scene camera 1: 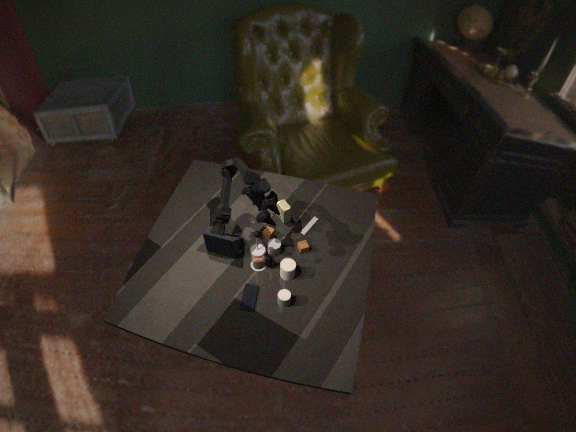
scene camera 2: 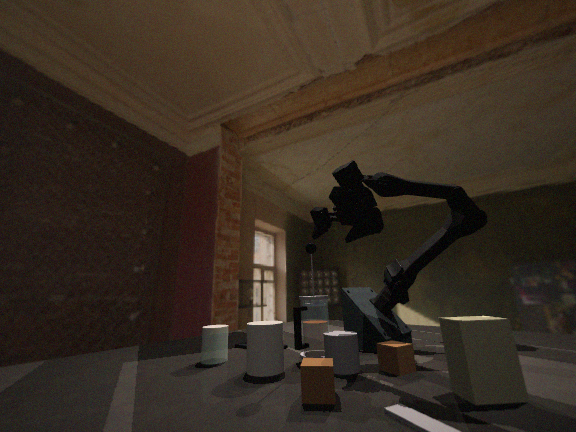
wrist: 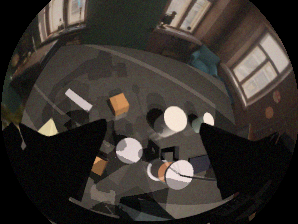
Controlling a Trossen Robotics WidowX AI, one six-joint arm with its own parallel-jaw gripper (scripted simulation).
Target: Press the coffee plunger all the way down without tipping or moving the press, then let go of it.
Labels:
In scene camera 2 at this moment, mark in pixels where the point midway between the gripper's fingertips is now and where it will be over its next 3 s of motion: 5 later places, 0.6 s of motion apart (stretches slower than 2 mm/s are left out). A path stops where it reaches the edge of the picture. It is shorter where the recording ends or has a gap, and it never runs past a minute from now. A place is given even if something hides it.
The gripper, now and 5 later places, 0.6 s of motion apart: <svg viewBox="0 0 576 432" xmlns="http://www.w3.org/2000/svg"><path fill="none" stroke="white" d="M328 239L316 225L315 242L309 246L309 247L307 248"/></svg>

